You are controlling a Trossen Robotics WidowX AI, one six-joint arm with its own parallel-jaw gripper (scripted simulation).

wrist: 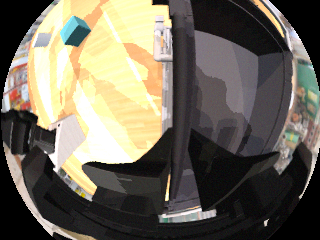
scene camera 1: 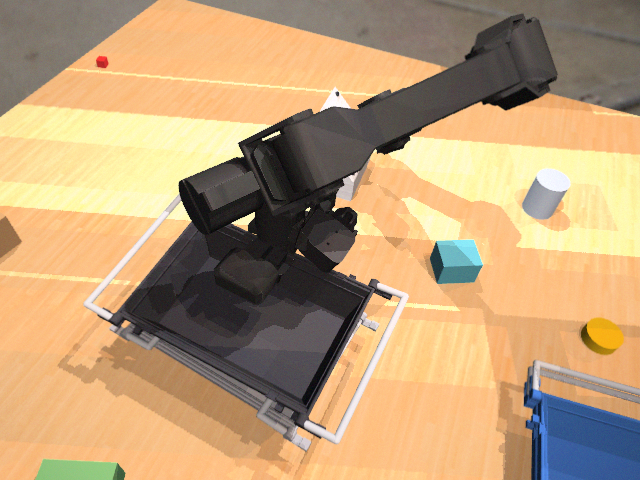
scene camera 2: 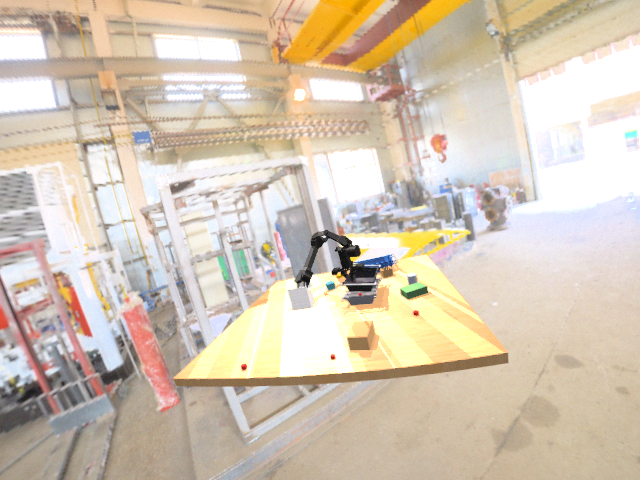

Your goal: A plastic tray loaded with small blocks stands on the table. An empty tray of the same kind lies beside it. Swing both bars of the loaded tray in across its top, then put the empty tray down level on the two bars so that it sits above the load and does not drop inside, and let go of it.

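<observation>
I can see my own gripper [scene camera 1: 278, 276], and the wrist view gives me the gripper [wrist: 179, 131] again. A black tray [scene camera 1: 286, 347] is here, and the wrist view catches the tray [wrist: 232, 74] too. I also find a grey cylinder [scene camera 1: 550, 186] in the scene, along with a cyan cube [scene camera 1: 453, 261].
</observation>
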